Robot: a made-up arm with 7 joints. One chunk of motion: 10 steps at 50 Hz.
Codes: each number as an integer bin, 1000 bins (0 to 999) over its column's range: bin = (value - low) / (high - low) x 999, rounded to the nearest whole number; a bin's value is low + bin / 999 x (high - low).
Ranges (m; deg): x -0.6..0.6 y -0.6..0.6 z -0.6..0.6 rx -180..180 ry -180..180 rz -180..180
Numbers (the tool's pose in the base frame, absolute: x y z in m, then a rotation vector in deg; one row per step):
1: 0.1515 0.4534 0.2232 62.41 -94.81 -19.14
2: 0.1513 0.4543 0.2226 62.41 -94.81 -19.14
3: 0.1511 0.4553 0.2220 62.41 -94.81 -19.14
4: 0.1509 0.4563 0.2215 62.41 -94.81 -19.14
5: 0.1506 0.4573 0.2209 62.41 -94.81 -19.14
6: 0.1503 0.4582 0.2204 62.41 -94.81 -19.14
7: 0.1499 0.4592 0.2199 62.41 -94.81 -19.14
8: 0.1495 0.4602 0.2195 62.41 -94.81 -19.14
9: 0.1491 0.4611 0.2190 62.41 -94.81 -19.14
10: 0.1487 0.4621 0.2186 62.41 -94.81 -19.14
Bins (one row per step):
1: 626 877 685 673 236 446
2: 625 878 685 673 236 446
3: 625 879 684 673 236 446
4: 625 879 684 673 236 446
5: 625 880 683 673 236 446
6: 625 881 683 673 236 446
7: 624 882 683 673 236 446
8: 624 883 682 673 236 446
9: 624 883 682 673 236 446
10: 623 884 681 673 236 446

